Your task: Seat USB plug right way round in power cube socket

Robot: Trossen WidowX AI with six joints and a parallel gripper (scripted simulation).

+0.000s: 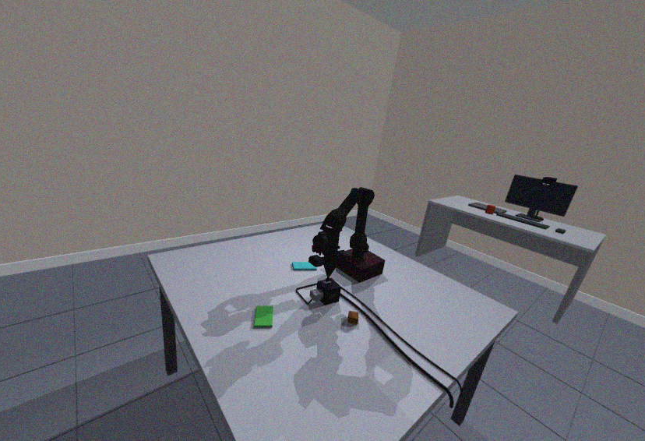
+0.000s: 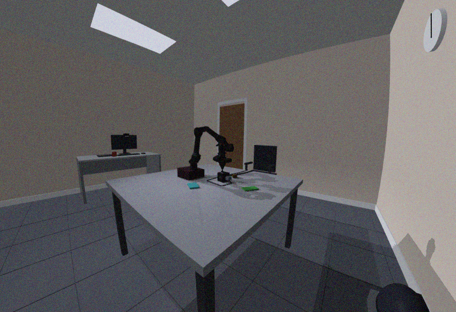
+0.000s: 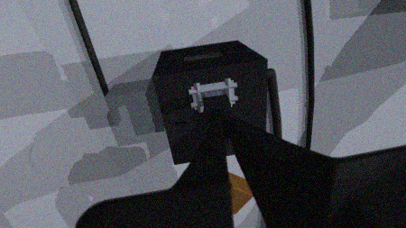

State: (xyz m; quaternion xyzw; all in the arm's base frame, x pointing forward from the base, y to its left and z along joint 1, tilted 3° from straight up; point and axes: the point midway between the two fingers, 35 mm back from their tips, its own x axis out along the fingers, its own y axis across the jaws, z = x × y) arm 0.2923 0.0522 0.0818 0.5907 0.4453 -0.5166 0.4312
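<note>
The dark USB plug is 20 mm below my gripper tip. From my gripper tip the other things lie so: teal pad 250 mm to the right, 100 mm below, 100 mm behind; then brown block 180 mm to the left, 100 mm below, 30 mm ahead; then USB socket 40 mm below.
</note>
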